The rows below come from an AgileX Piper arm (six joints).
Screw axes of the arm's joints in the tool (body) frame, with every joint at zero. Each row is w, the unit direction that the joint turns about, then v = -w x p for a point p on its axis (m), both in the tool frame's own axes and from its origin. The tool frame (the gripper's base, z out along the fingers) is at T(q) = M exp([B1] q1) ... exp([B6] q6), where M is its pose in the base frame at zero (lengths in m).
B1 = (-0.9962, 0, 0.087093, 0.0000, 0.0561, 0.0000)
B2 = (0, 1, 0, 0.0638, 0.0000, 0.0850)
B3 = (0, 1, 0, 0.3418, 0.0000, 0.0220)
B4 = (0, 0, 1, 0.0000, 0.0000, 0.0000)
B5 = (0, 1, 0, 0.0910, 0.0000, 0.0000)
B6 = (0, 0, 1, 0.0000, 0.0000, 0.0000)
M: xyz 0.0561 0.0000 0.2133 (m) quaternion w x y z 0.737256 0 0.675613 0
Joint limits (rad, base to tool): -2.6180..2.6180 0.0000..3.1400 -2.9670..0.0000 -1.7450..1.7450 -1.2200..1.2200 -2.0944..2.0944
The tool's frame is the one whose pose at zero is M.
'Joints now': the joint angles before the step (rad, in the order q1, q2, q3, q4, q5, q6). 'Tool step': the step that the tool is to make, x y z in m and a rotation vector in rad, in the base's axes. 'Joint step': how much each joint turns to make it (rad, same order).
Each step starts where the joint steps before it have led.
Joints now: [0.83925, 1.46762, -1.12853, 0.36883, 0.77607, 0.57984]
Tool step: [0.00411, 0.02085, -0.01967, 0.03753, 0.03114, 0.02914]
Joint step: [0.02155, 0.07953, 0.00001, 0.10408, -0.07097, -0.08135]
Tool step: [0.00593, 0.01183, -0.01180, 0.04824, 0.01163, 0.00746]
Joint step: [-0.00003, 0.05105, -0.00001, 0.10814, -0.05862, -0.09350]
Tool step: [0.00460, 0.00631, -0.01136, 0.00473, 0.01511, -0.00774]
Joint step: [0.00001, 0.03945, 0.00000, 0.04042, -0.02818, -0.02976]
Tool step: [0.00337, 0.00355, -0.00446, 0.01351, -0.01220, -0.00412]
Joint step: [-0.00001, 0.01808, 0.00000, 0.02804, -0.03154, -0.03243]
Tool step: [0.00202, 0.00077, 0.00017, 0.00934, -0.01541, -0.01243]
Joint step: [0.00000, 0.00188, -0.00002, 0.00123, -0.02337, -0.00118]
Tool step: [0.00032, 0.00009, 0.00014, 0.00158, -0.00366, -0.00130]
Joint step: [0.00001, -0.00001, 0.00002, -0.00001, -0.00402, -0.00119]
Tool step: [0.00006, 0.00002, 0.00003, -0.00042, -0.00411, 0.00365]
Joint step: [0.00001, 0.00000, -0.00001, -0.00001, -0.00075, -0.00544]
